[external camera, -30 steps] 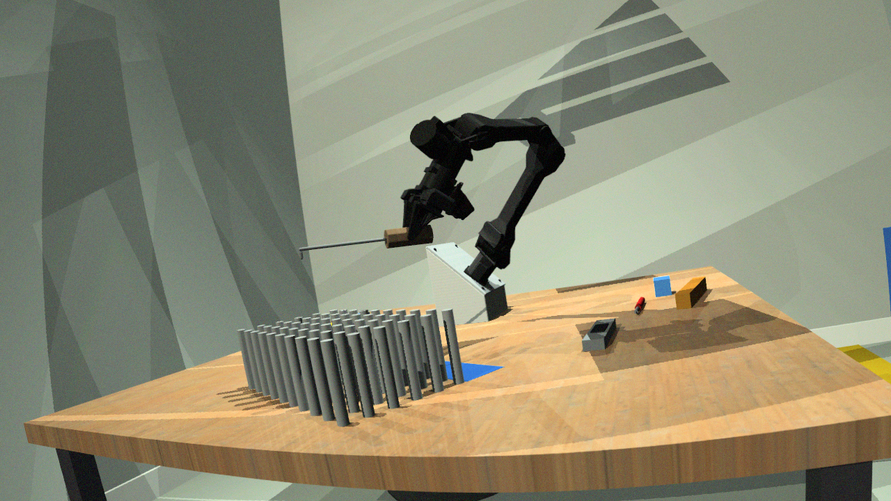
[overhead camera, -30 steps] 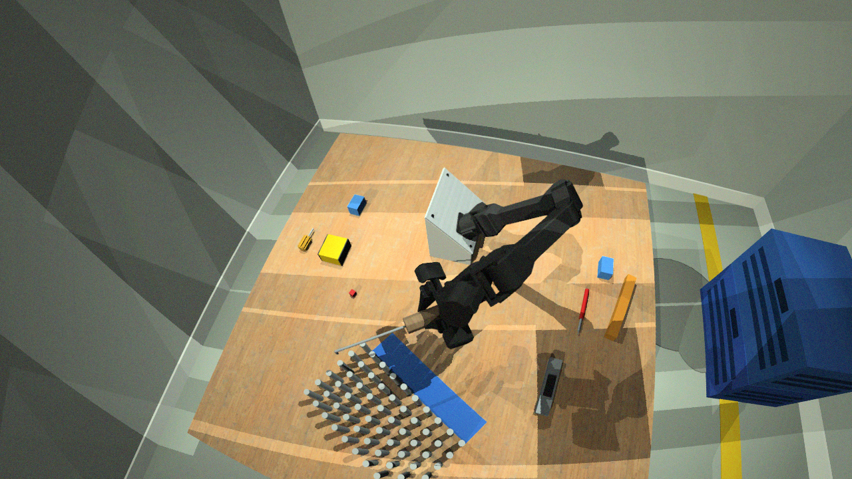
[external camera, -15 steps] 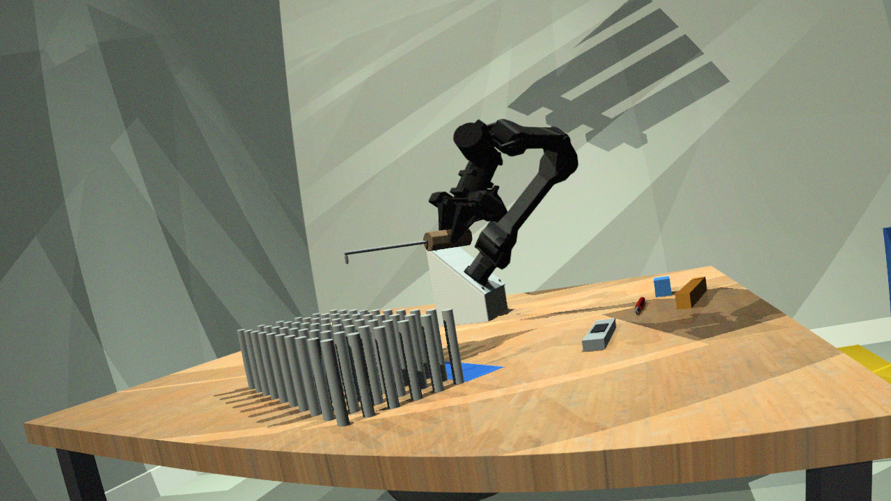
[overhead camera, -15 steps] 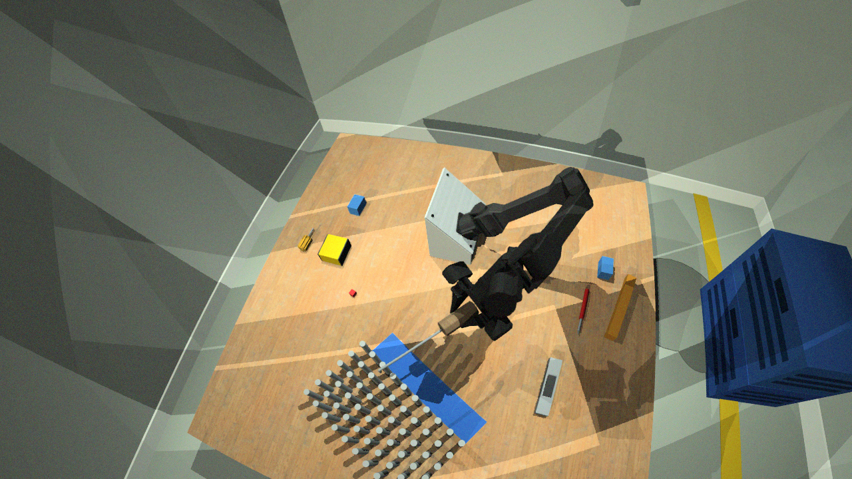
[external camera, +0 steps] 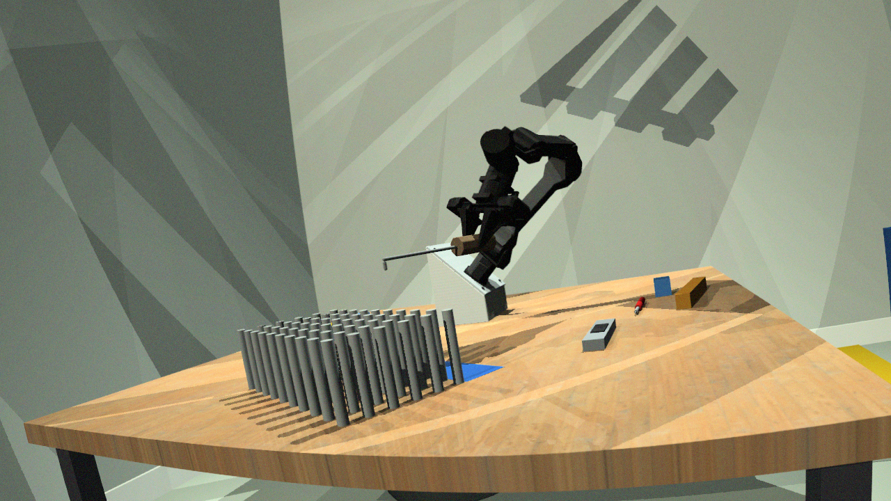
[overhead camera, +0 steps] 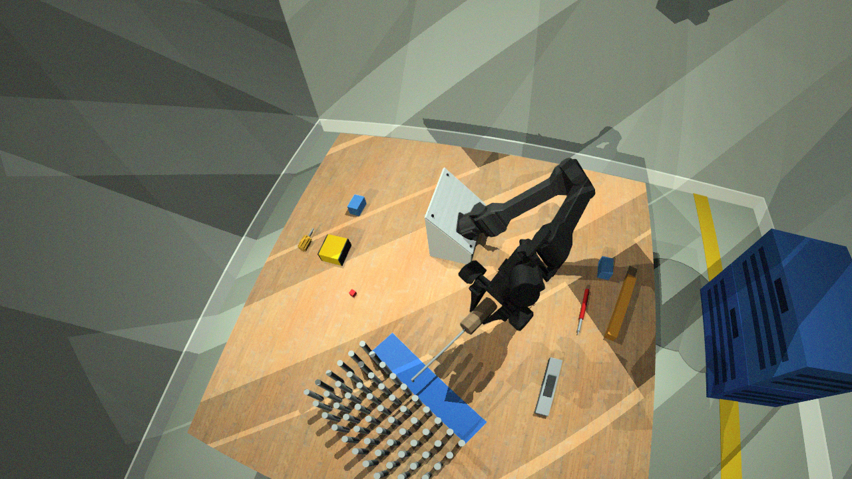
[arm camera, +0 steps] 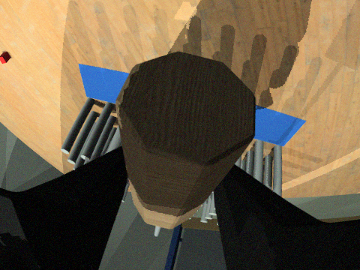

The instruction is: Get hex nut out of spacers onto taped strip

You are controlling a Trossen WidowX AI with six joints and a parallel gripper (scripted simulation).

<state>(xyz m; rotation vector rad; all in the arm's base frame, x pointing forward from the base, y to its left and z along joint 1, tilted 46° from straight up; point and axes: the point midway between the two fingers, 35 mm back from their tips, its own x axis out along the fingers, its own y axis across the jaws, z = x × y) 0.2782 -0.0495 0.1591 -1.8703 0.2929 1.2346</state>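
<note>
The blue taped strip is 15 cm ahead of my gripper tip, 11 cm to the right of it and 19 cm below it. Also, from my gripper tip: hook tool: 8 cm ahead, 6 cm to the right; then grey block: 11 cm ahead, 22 cm to the left, 18 cm below; then red screwdriver: 10 cm behind, 31 cm to the left, 18 cm below.
</note>
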